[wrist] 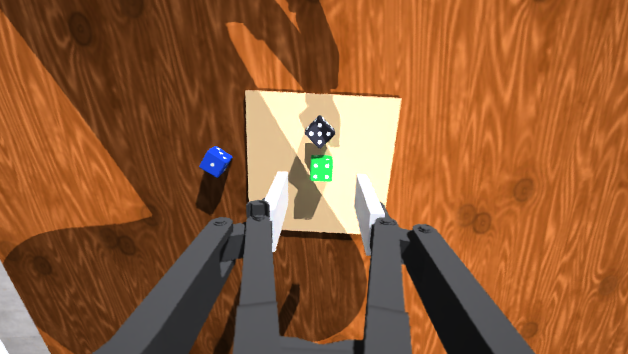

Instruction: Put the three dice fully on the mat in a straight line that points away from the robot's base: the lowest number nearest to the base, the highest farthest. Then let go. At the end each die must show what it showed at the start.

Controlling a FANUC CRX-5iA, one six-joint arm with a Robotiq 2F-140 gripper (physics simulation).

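Frame: origin at the arm's base, x ahead, y left, z up, level; centimetres.
Where they show: gripper, between the fingertips: [321,189].
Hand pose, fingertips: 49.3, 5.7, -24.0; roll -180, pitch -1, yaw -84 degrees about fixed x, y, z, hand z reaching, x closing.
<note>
Things, the pixels of their top centre, and the offset from my fingertips, as dx, dy, dz. Level surfaces: height alone.
- square cream mat, centre of its top: [319,168] -0.2, +0.2, -5.7
- green die, centre of its top: [321,171] +0.3, +0.1, -3.7
- black die, centre of its top: [319,133] +3.6, +0.7, -3.7
- blue die, centre of its top: [212,164] -0.7, +10.0, -4.1
- wooden table, height of its surface: dz -6.1
The square cream mat [370,125] lies on the wooden table. A green die [321,169] with four pips on top lies on the mat near its middle, roughly square to the mat's edges. A black die [320,132] with five pips on top lies on the mat, farther up the view and turned like a diamond, with a small gap to the green die. A blue die [215,161] lies on the table, off the mat to the left, turned at an angle; its larger visible face shows one pip. My gripper [321,189] is open and holds nothing; its white pads stand apart left and right of the green die.
The wooden table [500,125] surrounds the mat. Shadows of the arm and gripper fall across the table and the mat. A grey surface [17,320] shows at the lower left corner. The blue die is a short way from the mat's left edge.
</note>
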